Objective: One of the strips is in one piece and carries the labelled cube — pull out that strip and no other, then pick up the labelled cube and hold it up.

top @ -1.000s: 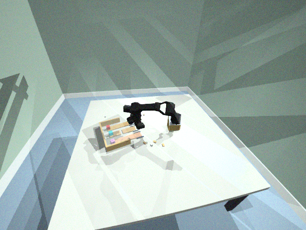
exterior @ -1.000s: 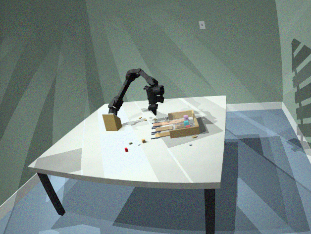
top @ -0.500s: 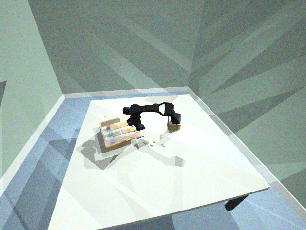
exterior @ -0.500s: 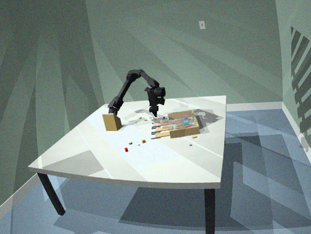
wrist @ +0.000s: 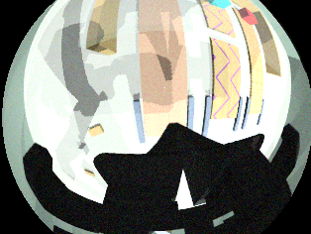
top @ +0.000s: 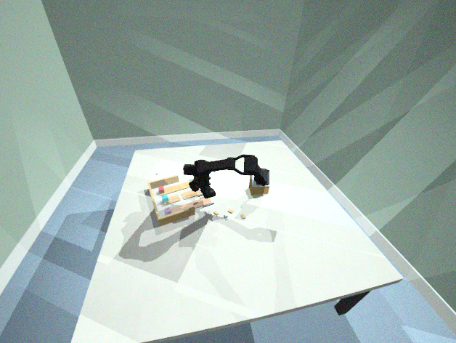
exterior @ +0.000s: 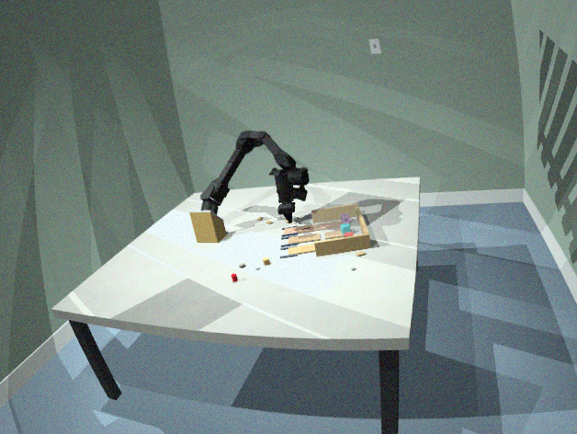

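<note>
The tan strip lies 9 cm ahead of my gripper tip, 4 cm below it and 3 cm to the left of it. From my gripper tip the other things lie so: red peg 39 cm to the right, 8 cm behind, 3 cm below; then purple cube marked h 20 cm ahead, 7 cm to the left, 2 cm below.
</note>
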